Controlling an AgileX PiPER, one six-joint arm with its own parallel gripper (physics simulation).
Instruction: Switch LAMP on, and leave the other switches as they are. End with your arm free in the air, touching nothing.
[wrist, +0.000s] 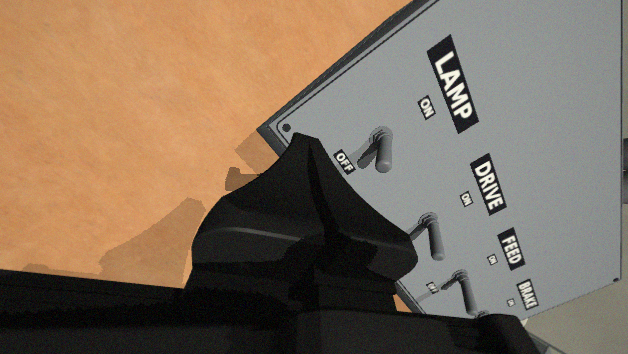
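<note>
A grey switch panel fills the right of the wrist view. The LAMP switch is a short grey lever between its ON label and OFF label. Its tip shows below its base; I cannot tell for sure which way it is thrown. My black gripper is shut and empty. Its tips show left of the LAMP lever, apart from it, over the panel's near corner. The DRIVE switch and FEED switch show further down. The BRAKE switch is mostly hidden behind the gripper's body.
An orange-brown table top lies left of the panel, with shadows of the gripper on it. The panel's raised dark edge runs up from its corner near my fingertips. The other levers stick up to the right of and below the fingers. A pale floor shows at the lower right.
</note>
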